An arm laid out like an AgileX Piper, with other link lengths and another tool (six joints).
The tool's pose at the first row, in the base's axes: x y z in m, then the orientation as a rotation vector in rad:
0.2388 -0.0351 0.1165 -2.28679 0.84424 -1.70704
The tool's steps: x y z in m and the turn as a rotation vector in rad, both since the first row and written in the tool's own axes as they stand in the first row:
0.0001 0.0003 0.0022 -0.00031 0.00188 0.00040
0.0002 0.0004 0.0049 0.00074 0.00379 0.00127
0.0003 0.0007 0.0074 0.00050 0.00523 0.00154
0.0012 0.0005 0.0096 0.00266 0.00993 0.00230
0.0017 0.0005 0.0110 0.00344 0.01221 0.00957
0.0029 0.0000 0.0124 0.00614 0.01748 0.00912
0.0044 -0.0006 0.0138 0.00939 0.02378 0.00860
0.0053 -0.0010 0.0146 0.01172 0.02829 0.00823
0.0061 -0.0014 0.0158 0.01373 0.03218 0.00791
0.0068 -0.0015 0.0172 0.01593 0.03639 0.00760
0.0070 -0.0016 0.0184 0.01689 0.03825 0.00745
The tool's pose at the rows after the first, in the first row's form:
0.2407 -0.0358 0.1157 -2.28542 0.84533 -1.70928
0.2432 -0.0365 0.1149 -2.28277 0.84547 -1.71141
0.2454 -0.0373 0.1140 -2.28175 0.84627 -1.71314
0.2477 -0.0380 0.1141 -2.27662 0.84568 -1.71893
0.2491 -0.0386 0.1140 -2.26872 0.85256 -1.71886
0.2508 -0.0391 0.1148 -2.26382 0.85029 -1.72587
0.2526 -0.0396 0.1158 -2.25791 0.84758 -1.73422
0.2536 -0.0399 0.1165 -2.25367 0.84562 -1.74019
0.2550 -0.0403 0.1169 -2.24999 0.84393 -1.74533
0.2564 -0.0408 0.1171 -2.24596 0.84211 -1.75086
0.2576 -0.0411 0.1169 -2.24419 0.84130 -1.75331

